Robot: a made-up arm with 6 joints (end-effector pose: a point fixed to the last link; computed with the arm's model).
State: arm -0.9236 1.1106 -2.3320 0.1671 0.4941 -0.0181
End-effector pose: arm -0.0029 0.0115 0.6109 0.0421 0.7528 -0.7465
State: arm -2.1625 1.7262 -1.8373 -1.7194 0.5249 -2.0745
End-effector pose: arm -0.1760 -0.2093 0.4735 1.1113 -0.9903 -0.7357
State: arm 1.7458 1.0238 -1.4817 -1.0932 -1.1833 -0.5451
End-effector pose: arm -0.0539 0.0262 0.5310 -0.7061 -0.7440 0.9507
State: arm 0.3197 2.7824 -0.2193 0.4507 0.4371 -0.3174
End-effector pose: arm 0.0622 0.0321 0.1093 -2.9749 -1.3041 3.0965
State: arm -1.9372 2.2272 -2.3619 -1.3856 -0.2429 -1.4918
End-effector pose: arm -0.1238 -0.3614 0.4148 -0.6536 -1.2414 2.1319
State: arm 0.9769 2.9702 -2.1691 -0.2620 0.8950 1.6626
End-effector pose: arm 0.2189 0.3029 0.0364 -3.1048 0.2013 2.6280
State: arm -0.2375 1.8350 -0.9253 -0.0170 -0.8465 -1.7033
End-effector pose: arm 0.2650 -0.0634 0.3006 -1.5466 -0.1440 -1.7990
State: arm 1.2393 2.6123 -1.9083 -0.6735 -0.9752 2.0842
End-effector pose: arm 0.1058 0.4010 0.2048 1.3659 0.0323 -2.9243
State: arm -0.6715 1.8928 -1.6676 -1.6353 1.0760 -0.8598
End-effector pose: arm 0.1989 -0.2243 0.3909 -1.5880 -1.0117 2.9832
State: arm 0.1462 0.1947 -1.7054 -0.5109 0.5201 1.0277
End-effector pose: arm -0.2227 -0.0473 0.4674 0.4406 0.2370 0.7198
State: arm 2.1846 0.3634 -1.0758 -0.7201 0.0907 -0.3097
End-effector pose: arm 0.0448 -0.0574 0.4583 -0.7464 0.4321 0.9587
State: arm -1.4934 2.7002 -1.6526 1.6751 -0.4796 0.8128
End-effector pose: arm 0.0012 -0.3657 0.0866 2.4474 -0.1916 -0.9219
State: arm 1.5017 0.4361 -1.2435 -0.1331 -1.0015 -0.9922
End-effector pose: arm -0.0161 -0.1372 0.4990 0.2339 -0.2485 0.3899
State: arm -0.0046 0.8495 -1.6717 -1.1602 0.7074 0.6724
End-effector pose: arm -0.0109 -0.0351 0.5427 -0.0116 1.1146 -0.7432
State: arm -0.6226 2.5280 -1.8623 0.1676 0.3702 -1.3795
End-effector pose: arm 0.3215 -0.2264 0.1692 -2.5571 0.2484 -2.4465
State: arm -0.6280 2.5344 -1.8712 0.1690 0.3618 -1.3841
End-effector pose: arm 0.3214 -0.2290 0.1685 -2.5455 0.2489 -2.4473
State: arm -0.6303 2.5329 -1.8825 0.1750 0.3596 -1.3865
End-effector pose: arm 0.3221 -0.2305 0.1712 -2.5312 0.2559 -2.4476
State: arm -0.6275 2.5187 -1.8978 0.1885 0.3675 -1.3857
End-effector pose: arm 0.3242 -0.2302 0.1793 -2.5127 0.2736 -2.4464
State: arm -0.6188 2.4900 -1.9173 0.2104 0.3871 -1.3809
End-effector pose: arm 0.3274 -0.2274 0.1937 -2.4900 0.3040 -2.4422
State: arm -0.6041 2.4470 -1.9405 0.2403 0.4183 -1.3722
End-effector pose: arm 0.3313 -0.2217 0.2141 -2.4637 0.3473 -2.4324
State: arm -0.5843 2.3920 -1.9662 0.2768 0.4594 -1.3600
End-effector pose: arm 0.3347 -0.2127 0.2396 -2.4352 0.4021 -2.4147
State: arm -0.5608 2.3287 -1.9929 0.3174 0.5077 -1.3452
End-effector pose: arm 0.3365 -0.2008 0.2682 -2.4058 0.4646 -2.3871
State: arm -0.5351 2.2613 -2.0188 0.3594 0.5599 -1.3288
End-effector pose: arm 0.3361 -0.1864 0.2978 -2.3762 0.5299 -2.3493
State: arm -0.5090 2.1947 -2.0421 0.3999 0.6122 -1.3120
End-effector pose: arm 0.3333 -0.1709 0.3262 -2.3479 0.5925 -2.3034
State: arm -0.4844 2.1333 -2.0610 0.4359 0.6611 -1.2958
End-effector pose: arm 0.3285 -0.1555 0.3511 -2.3225 0.6473 -2.2543
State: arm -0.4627 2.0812 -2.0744 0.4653 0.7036 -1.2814
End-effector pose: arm 0.3228 -0.1419 0.3711 -2.3029 0.6910 -2.2081
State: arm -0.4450 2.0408 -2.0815 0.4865 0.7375 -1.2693
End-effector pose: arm 0.3175 -0.1308 0.3855 -2.2914 0.7221 -2.1714
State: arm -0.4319 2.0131 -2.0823 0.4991 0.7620 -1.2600
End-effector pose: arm 0.3134 -0.1230 0.3943 -2.2899 0.7408 -2.1486
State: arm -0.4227 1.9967 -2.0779 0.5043 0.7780 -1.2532
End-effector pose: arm 0.3110 -0.1179 0.3983 -2.2976 0.7495 -2.1395
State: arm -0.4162 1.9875 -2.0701 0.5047 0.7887 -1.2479
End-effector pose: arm 0.3098 -0.1148 0.3993 -2.3115 0.7518 -2.1400
